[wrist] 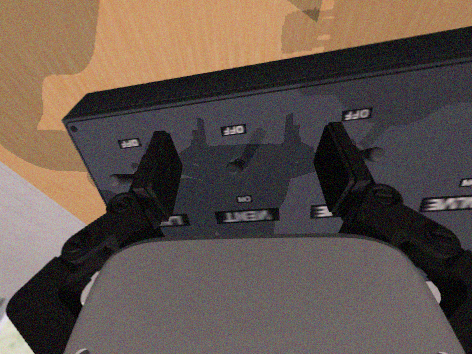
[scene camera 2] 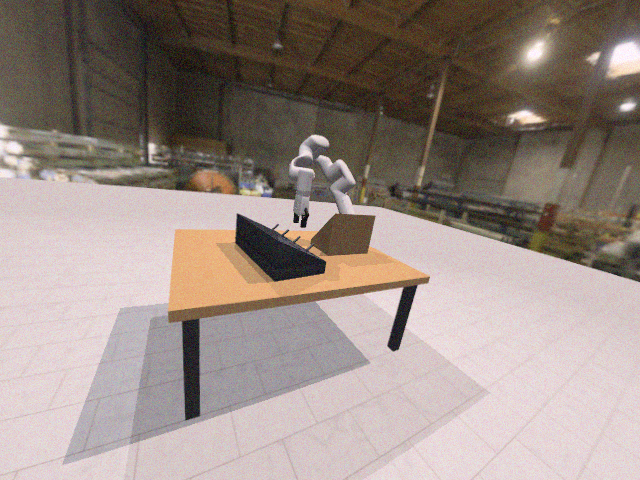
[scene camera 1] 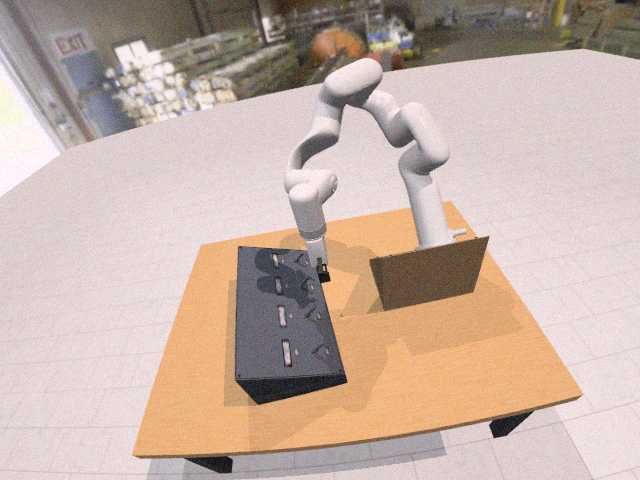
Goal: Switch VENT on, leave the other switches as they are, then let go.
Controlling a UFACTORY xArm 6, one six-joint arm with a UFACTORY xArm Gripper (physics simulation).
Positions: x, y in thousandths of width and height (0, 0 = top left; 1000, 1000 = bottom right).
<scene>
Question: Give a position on a dark sloped switch panel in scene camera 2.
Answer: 438, 539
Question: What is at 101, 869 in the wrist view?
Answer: The gripper.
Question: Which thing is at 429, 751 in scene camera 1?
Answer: A dark sloped switch panel.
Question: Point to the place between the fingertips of the gripper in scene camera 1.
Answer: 507, 564
</scene>
